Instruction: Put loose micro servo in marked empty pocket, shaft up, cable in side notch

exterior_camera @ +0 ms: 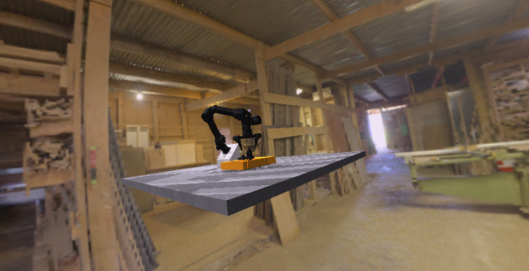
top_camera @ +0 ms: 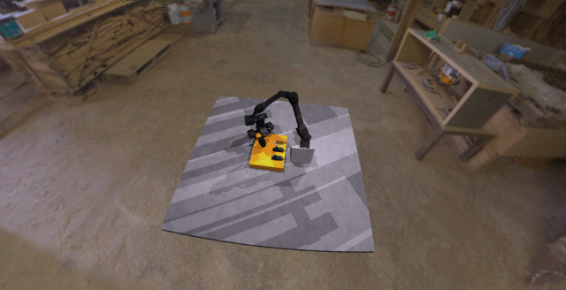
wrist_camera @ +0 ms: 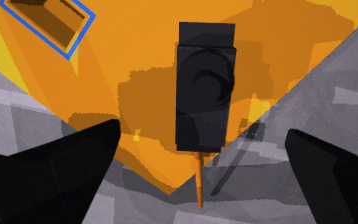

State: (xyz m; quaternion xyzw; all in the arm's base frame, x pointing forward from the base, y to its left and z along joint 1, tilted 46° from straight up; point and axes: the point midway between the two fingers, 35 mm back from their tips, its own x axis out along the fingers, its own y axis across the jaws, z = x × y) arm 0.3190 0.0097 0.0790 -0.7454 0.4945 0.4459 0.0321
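Right now my gripper tip is 3 cm past the deck, 5 cm to the right of it and 9 cm above it.
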